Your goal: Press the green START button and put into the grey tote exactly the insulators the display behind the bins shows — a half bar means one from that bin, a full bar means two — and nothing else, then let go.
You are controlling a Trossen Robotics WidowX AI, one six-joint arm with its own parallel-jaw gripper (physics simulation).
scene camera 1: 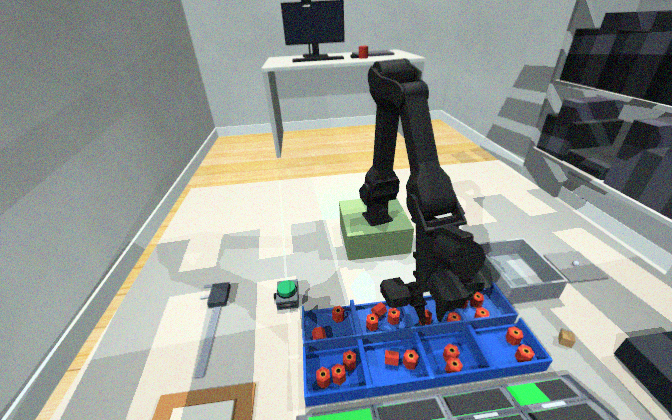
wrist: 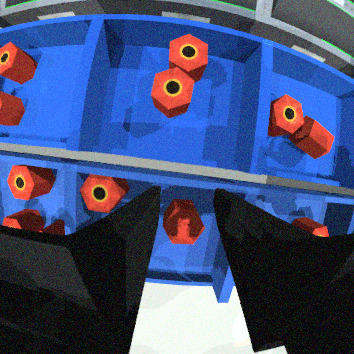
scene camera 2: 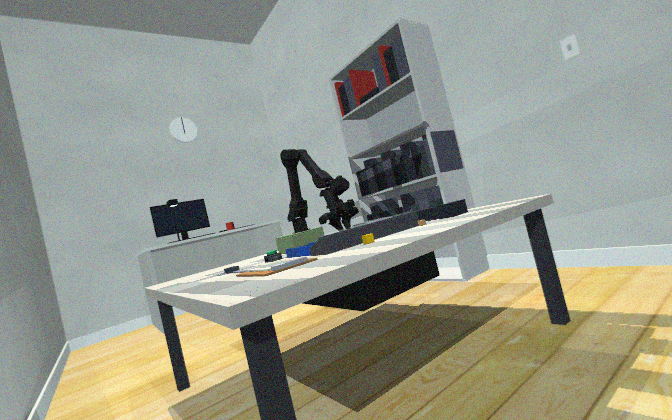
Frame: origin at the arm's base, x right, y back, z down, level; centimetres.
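Seen in the pictures: gripper, fingertip midpoint: (scene camera 1: 430,322) (wrist: 187,194); arm's base, link origin: (scene camera 1: 377,217) (scene camera 2: 301,231).
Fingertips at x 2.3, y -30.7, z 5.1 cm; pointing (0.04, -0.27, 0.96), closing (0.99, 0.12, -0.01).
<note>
Pixels of each thing's top centre, then the offset from my fingertips to it. "spot": a spot on its surface instead.
- grey tote, top centre: (scene camera 1: 518,260) (scene camera 2: 372,220) dx -27.2, dy +6.2, dz -2.2 cm
- green START button, top centre: (scene camera 1: 286,285) (scene camera 2: 271,250) dx +25.5, dy +19.0, dz -0.9 cm
- display, surface spot: (scene camera 1: 410,410) spot: dx +12.2, dy -13.0, dz -1.4 cm
- caliper-like tool, surface spot: (scene camera 1: 209,340) spot: dx +43.0, dy +13.4, dz +2.9 cm
- brown frame, surface spot: (scene camera 1: 246,402) spot: dx +36.5, dy -1.4, dz +2.6 cm
- black box, surface spot: (scene camera 1: 650,362) spot: dx -28.4, dy -20.0, dz -1.8 cm
- yellow block, top centre: (scene camera 2: 367,234) dx +18.6, dy -24.9, dz +0.5 cm
Blue bins (scene camera 1: 330,393) (scene camera 2: 299,251) (wrist: 200,140) hold several red hexagonal insulators. My gripper (scene camera 1: 432,318) (scene camera 2: 346,228) (wrist: 187,194) is part-open and empty, over the row nearer the arm's base. One insulator (wrist: 183,225) shows between and below the fingers; another insulator (wrist: 102,193) lies just left of them in the wrist view. The grey tote (scene camera 1: 539,294) stands right of the bins; no insulator shows in its visible part. The green START button (scene camera 1: 287,288) (scene camera 2: 271,252) stands left. The display (scene camera 1: 410,410) is cut off; green areas show on it, but its full bars cannot be read.
A green block (scene camera 1: 380,242) (scene camera 2: 300,240) carries the arm. A caliper-like tool (scene camera 1: 209,340) and a brown frame (scene camera 1: 246,402) lie left. A small wooden cube (scene camera 1: 566,338) (scene camera 2: 422,222) and a black box (scene camera 1: 650,362) are right. A yellow block (scene camera 2: 368,238) sits behind the display.
</note>
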